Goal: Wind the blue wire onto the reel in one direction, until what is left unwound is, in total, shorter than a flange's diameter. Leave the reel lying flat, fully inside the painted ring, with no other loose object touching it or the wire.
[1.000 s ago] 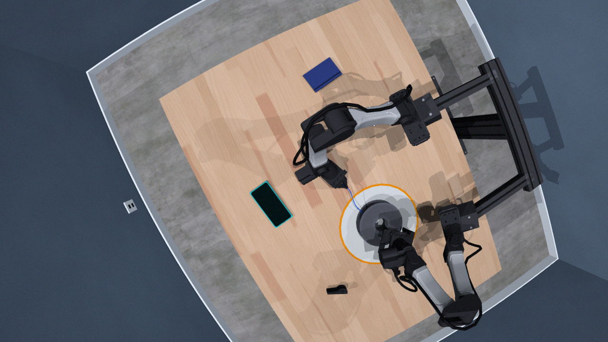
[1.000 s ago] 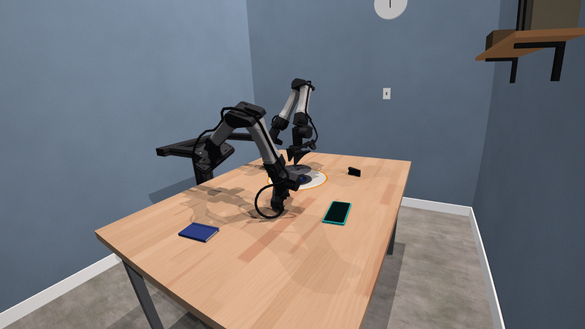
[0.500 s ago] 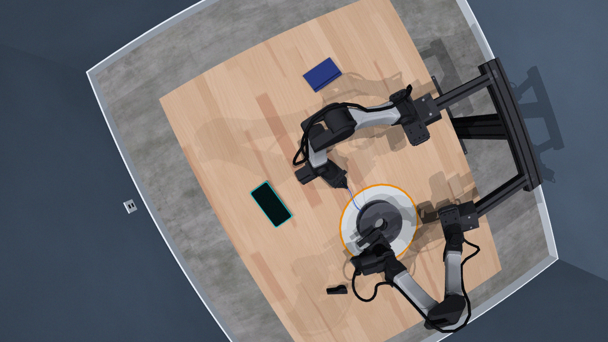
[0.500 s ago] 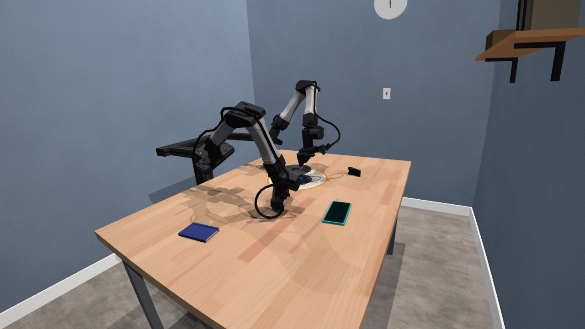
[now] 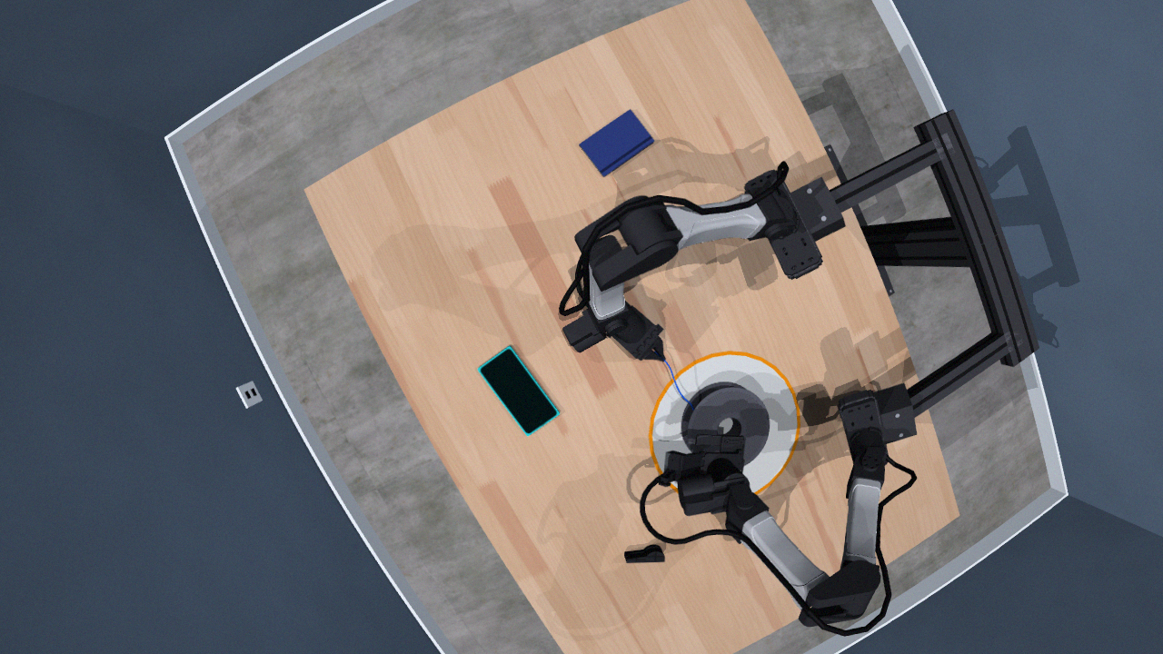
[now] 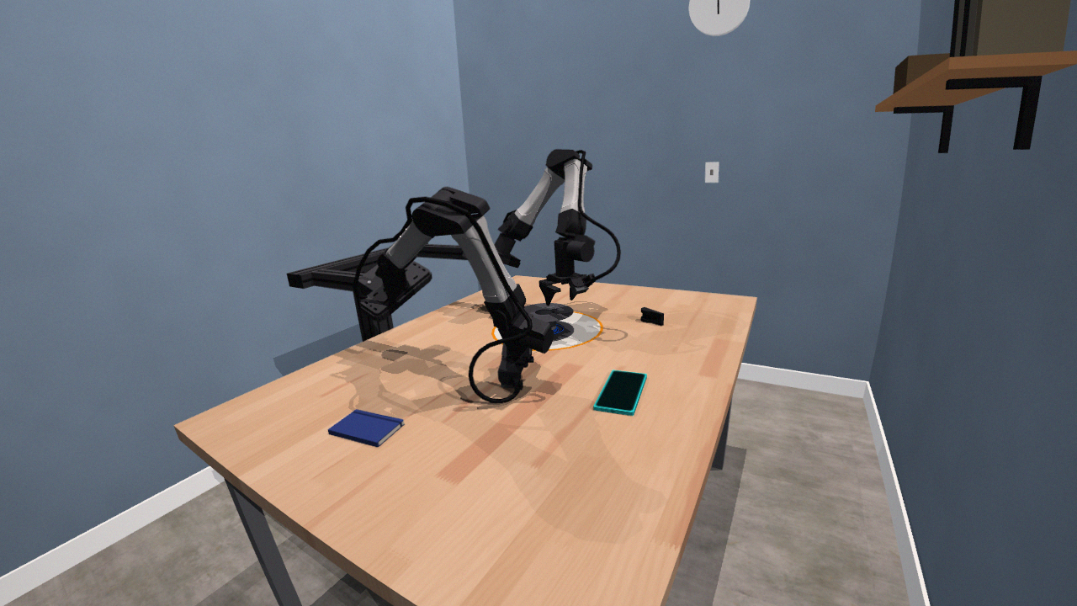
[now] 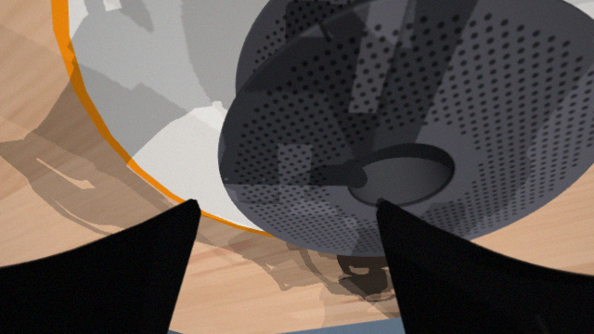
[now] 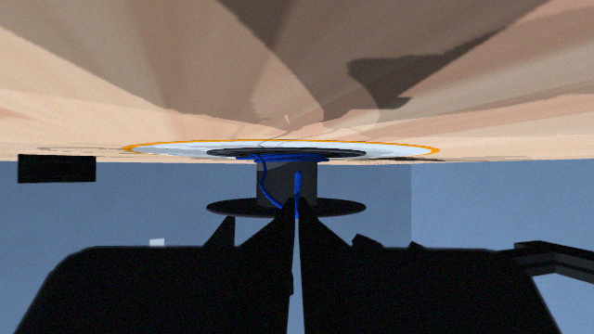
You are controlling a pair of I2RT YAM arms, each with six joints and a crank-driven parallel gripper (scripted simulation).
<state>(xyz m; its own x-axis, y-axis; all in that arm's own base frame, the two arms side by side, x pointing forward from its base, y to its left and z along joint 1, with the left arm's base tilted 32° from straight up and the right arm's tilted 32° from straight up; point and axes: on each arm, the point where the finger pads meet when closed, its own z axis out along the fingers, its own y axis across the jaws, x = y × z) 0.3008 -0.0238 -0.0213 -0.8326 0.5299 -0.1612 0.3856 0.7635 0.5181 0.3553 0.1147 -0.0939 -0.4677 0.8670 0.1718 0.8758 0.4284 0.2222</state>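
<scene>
The dark grey reel is 6 cm below my left hand, 5 cm to the right of it and 3 cm behind it. Round my left hand: orange painted ring 9 cm below, 4 cm behind, 2 cm to the right; black clip-like object 25 cm ahead, 16 cm to the left, 7 cm below.
</scene>
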